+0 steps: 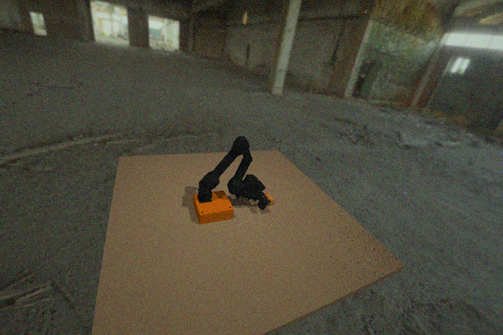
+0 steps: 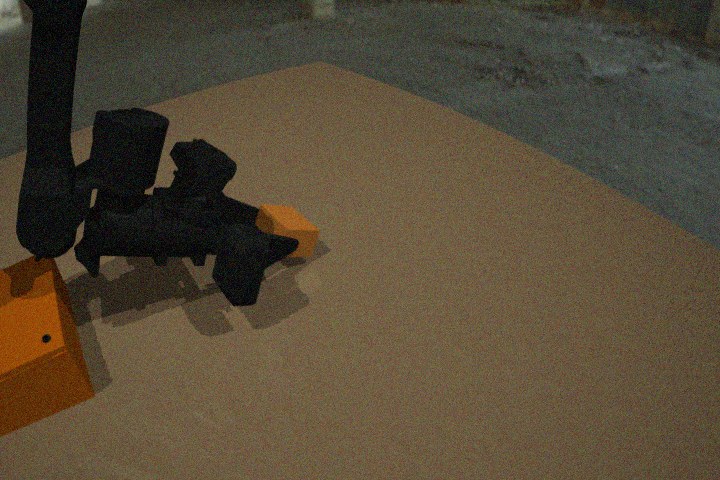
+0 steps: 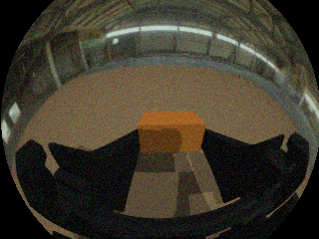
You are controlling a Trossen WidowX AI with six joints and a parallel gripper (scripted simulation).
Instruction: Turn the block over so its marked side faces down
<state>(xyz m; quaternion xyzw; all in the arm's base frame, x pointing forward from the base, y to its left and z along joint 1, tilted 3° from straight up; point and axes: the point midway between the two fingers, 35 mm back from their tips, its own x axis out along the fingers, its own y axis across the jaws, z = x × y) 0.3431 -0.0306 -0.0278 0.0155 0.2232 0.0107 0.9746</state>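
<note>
The orange block lies 10 mm below my gripper tip.
</note>
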